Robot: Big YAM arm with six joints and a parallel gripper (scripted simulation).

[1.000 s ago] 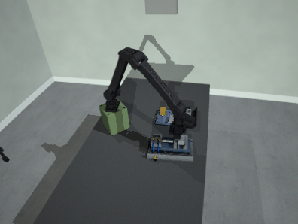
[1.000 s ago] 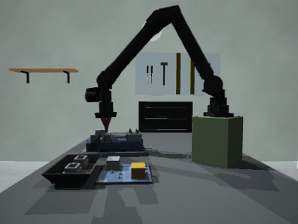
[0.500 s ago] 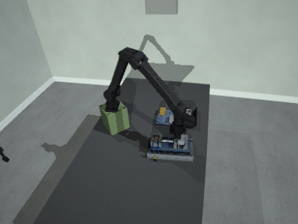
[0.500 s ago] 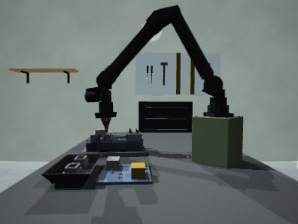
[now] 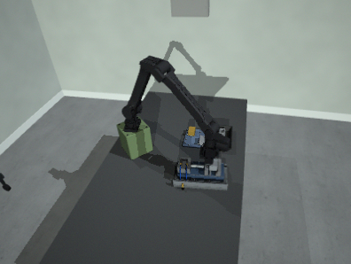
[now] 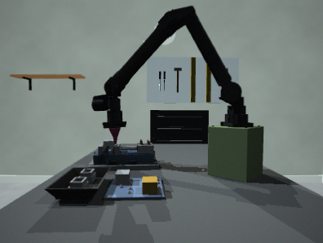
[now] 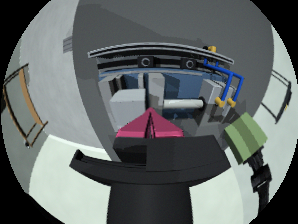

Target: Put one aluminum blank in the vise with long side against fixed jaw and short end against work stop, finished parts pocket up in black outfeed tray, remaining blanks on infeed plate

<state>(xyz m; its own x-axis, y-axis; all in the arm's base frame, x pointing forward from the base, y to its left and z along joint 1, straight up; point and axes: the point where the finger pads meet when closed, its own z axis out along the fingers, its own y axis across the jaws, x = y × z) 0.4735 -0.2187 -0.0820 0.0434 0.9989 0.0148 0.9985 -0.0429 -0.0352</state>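
Now: the gray aluminum blank 3 cm ahead of my hand and 1 cm below it. The rest, counted from my hand: vise: 7 cm below, 4 cm behind; then yellow brass blank: 39 cm to the left, 11 cm behind, 8 cm below.
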